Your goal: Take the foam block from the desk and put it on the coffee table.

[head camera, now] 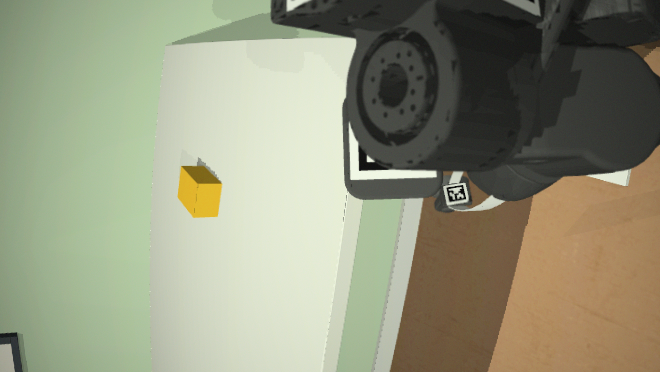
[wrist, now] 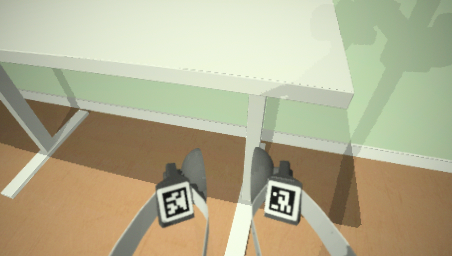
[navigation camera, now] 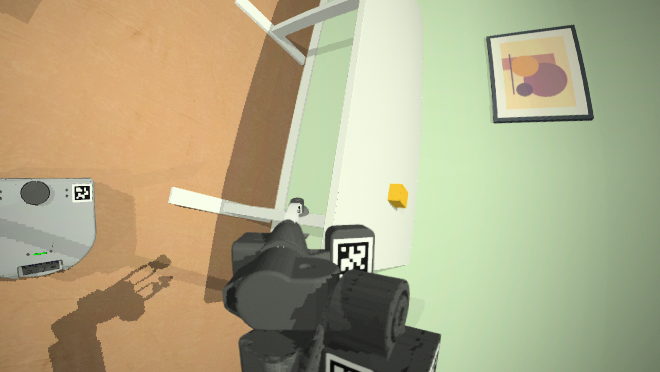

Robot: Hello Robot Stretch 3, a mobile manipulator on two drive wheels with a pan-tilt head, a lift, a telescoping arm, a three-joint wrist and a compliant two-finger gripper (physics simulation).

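Where they show: gripper, fingertip midpoint: (navigation camera: 298, 221); robot's base, link origin: (navigation camera: 36, 191).
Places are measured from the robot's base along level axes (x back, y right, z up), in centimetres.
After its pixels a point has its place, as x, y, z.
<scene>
The yellow foam block (head camera: 200, 192) {0.0, 83.9, 98.8} (navigation camera: 397, 195) {-0.3, 84.0, 98.4} stands on the white desk (head camera: 250, 280) {-13.5, 73.9, 95.0} (navigation camera: 380, 125) {-22.8, 75.8, 95.0} (wrist: 175, 35), near the edge along the wall. The block does not show in the wrist view. My gripper (wrist: 227, 167) {1.9, 35.4, 95.5} is open, with a gap between its two rubber tips and nothing held. In the wrist view its tips show in front of a desk leg and the floor, below the desk's front edge. In the head and navigation views the dark wrist covers much of the gripper and part of the desk near its end. The coffee table does not show in these views.
A desk leg (wrist: 255, 125) stands behind the fingertips in the wrist view. A framed picture (navigation camera: 540, 75) {-59.1, 143.5, 156.3} hangs on the green wall (navigation camera: 525, 200) {2.4, 130.0, 146.0} behind the desk. The robot's grey base (navigation camera: 50, 220) {8.7, 3.5, 16.0} is on the wooden floor at the left of the navigation view.
</scene>
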